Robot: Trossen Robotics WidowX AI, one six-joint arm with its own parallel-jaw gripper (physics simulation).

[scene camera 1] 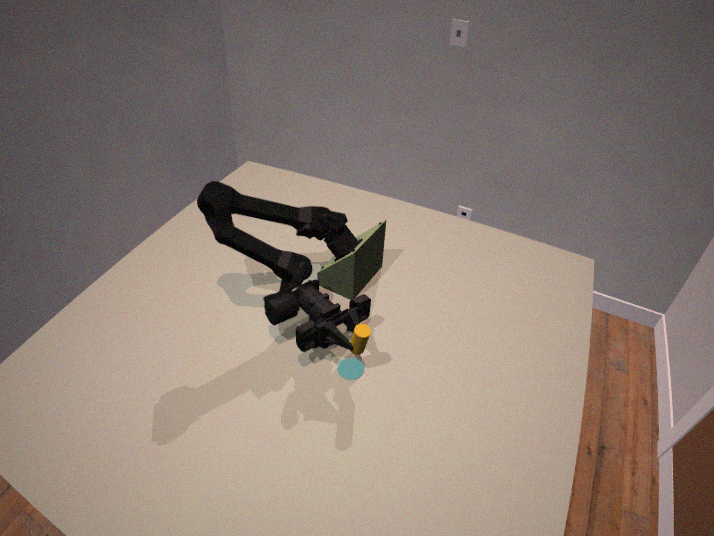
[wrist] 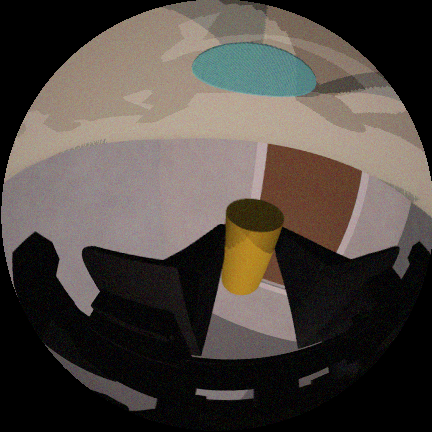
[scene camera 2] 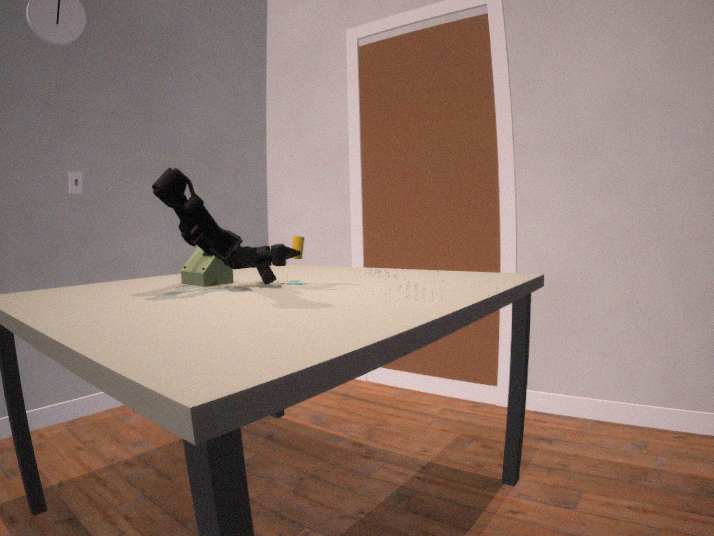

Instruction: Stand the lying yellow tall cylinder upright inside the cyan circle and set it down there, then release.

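Seen in the pictures: gripper, fingertip midpoint: [scene camera 1: 359, 344] [wrist: 249, 231] [scene camera 2: 298, 252]; arm's base at its link origin: [scene camera 1: 348, 250] [scene camera 2: 213, 248].
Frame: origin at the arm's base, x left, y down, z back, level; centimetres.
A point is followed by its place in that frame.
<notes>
The yellow cylinder [scene camera 1: 360, 339] {x 17.2, y -1.6, z -24.3 cm} [scene camera 2: 297, 246] {x 15.1, y 0.2, z -23.9 cm} [wrist: 248, 250] {x 14.3, y 2.2, z -22.4 cm} is held between my fingertips, close to upright, in the air above the table. My gripper [scene camera 1: 357, 345] {x 16.3, y 2.2, z -22.8 cm} [scene camera 2: 298, 253] {x 16.3, y 2.2, z -22.8 cm} [wrist: 249, 231] {x 16.3, y 2.2, z -22.8 cm} is shut on it and reaches out nearly level. The cyan circle [scene camera 1: 350, 369] {x 14.8, y 11.2, z -23.5 cm} [scene camera 2: 296, 283] {x 14.5, y 11.3, z -23.6 cm} [wrist: 254, 70] {x 14.1, y 11.3, z -23.1 cm} lies flat on the table, below the cylinder in scene camera 2. A gap of air shows between the two there. In the wrist view the circle is at the top, apart from the cylinder. The far finger is partly hidden in scene camera 1.
The green wedge-shaped base [scene camera 1: 367, 262] {x 4.3, y 3.4, z 2.1 cm} [scene camera 2: 206, 271] {x -5.5, y 6.7, z -4.6 cm} of the arm stands behind the gripper on the beige table [scene camera 1: 461, 375] {x 37.1, y 11.4, z -12.2 cm} [scene camera 2: 190, 346] {x -45.1, y 11.3, z -68.9 cm}. The folded black arm [scene camera 1: 259, 207] {x -16.0, y -14.5, z -13.0 cm} [scene camera 2: 207, 227] {x -13.4, y -6.4, z -20.3 cm} rises from it. Shadows of the arm fall on the table around the circle.
</notes>
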